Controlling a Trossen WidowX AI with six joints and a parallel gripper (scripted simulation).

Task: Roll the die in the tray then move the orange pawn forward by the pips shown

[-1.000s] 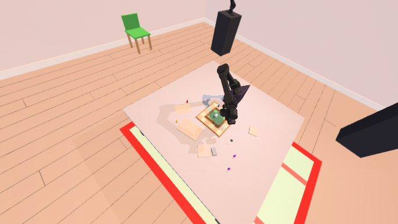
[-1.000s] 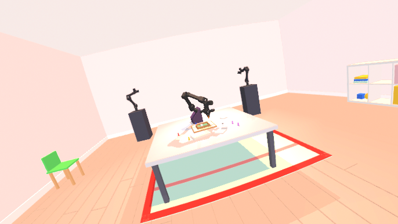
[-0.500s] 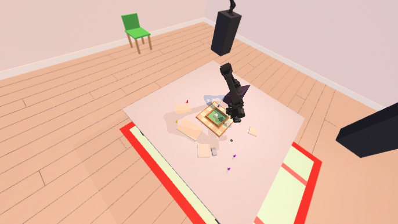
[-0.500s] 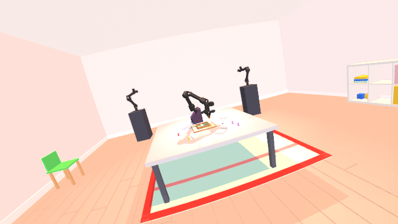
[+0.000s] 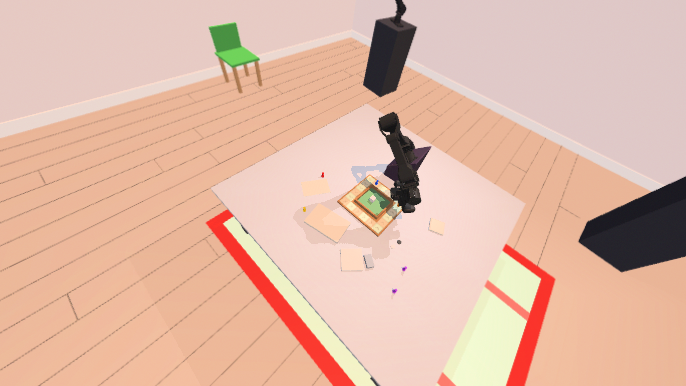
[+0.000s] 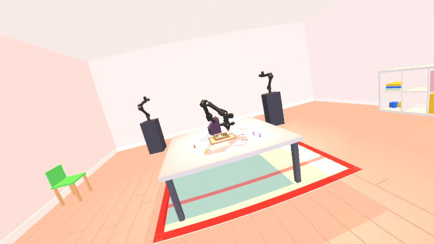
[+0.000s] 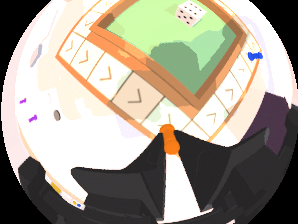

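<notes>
Right now my gripper tip is 10 mm below the orange pawn. From my gripper tip the other things lie so: white die 120 mm to the right, 80 mm ahead, 20 mm below; then blue pawn 190 mm to the right, 30 mm behind, 20 mm below; then green tray 110 mm to the right, 80 mm ahead, 40 mm below.
</notes>
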